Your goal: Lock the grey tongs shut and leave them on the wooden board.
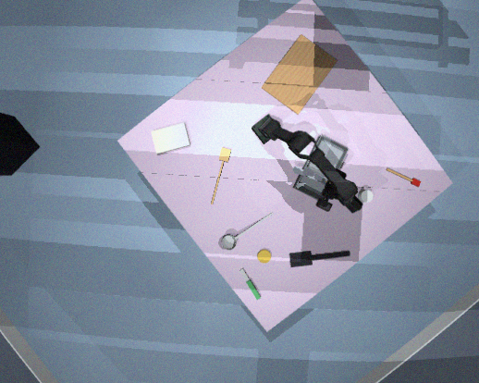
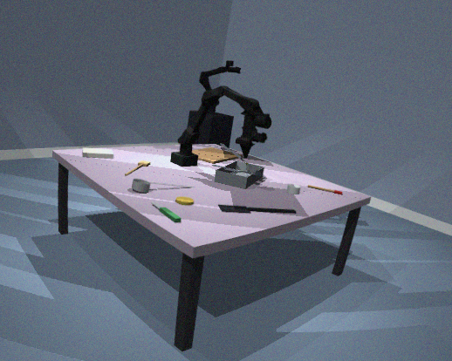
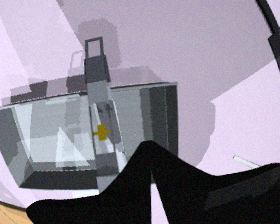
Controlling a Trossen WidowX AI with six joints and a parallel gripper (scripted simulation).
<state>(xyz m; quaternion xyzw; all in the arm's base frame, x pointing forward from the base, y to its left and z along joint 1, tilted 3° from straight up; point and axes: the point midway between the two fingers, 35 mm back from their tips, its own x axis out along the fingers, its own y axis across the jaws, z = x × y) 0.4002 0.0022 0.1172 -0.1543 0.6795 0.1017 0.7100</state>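
The yellow tab lies 40 mm to the left of my gripper tip, 30 mm below it and 10 mm behind it. Also, from my gripper tip: black spatula 270 mm ahead, 250 mm to the right, 130 mm below; roasting tin 100 mm below, 80 mm to the left, 70 mm behind; white cup 200 mm ahead, 160 mm to the left, 120 mm below.
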